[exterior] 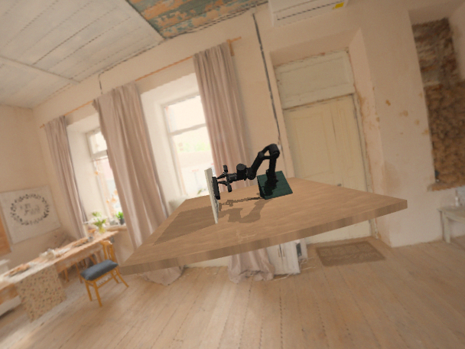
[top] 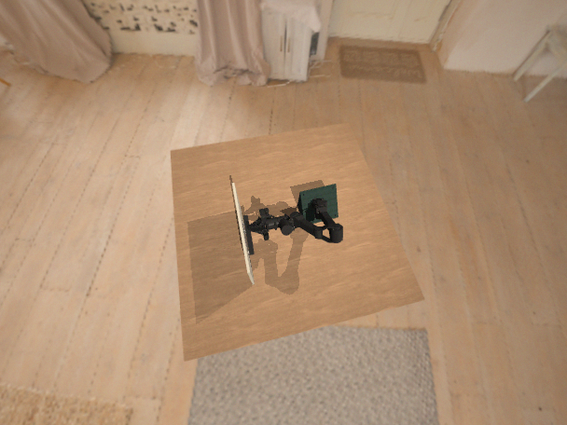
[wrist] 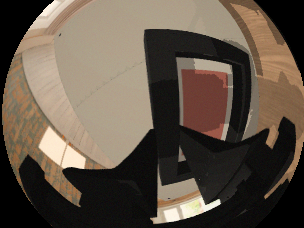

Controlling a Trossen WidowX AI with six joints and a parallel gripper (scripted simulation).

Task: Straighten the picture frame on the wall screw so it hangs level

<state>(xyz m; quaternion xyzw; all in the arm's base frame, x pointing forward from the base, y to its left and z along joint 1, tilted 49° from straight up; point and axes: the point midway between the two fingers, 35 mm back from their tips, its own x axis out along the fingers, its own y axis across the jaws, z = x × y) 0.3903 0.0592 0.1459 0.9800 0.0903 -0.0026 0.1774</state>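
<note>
The picture frame is 10 mm ahead of my gripper tip, 20 mm to the left of it and 50 mm below it. The rest, counted from my gripper tip: wall panel (20 mm ahead, 10 mm to the left, 60 mm below).
</note>
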